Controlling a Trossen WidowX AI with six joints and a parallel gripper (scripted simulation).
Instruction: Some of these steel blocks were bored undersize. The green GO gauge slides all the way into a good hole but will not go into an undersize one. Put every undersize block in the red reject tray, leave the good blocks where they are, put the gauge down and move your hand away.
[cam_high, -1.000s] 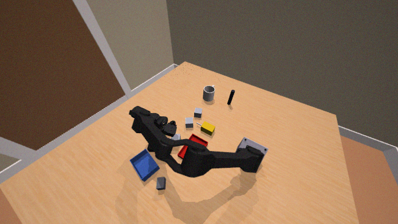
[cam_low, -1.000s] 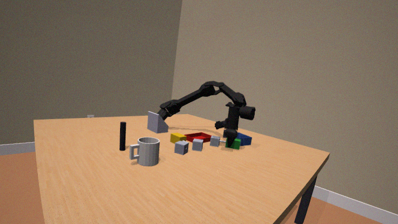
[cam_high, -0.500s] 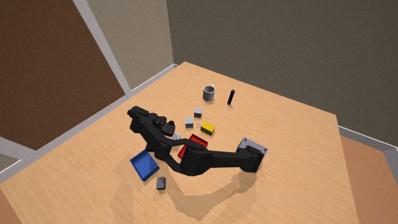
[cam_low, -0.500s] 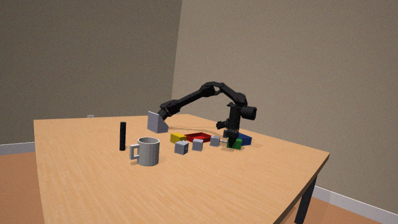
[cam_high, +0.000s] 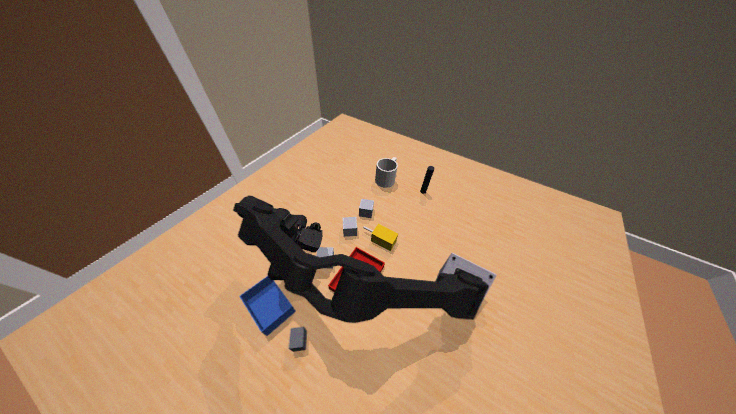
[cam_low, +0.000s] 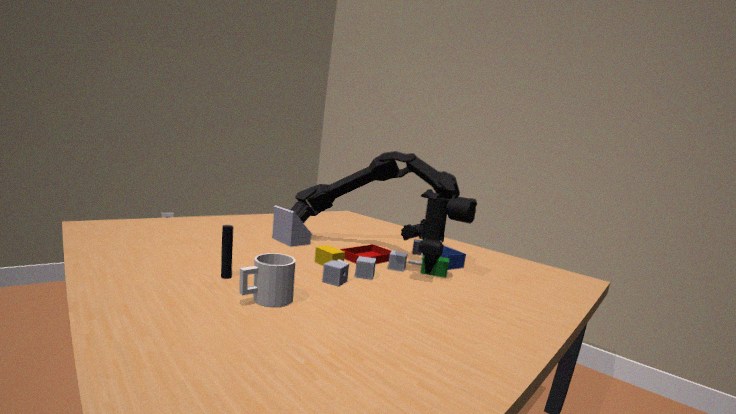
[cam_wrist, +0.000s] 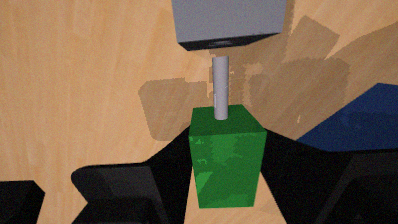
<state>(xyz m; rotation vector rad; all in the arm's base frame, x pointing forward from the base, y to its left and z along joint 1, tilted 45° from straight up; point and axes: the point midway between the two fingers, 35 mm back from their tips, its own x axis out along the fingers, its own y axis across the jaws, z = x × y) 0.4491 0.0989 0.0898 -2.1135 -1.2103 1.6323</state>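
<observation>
The steel block lies 17 cm to the right of my gripper tip, 8 cm behind it and 1 cm above it. Also, from my gripper tip: red reject tray: 19 cm behind, 4 cm to the right; then green gauge: 2 cm above, 1 cm to the right, 1 cm behind; then blue tray: 13 cm to the left, 3 cm behind.
</observation>
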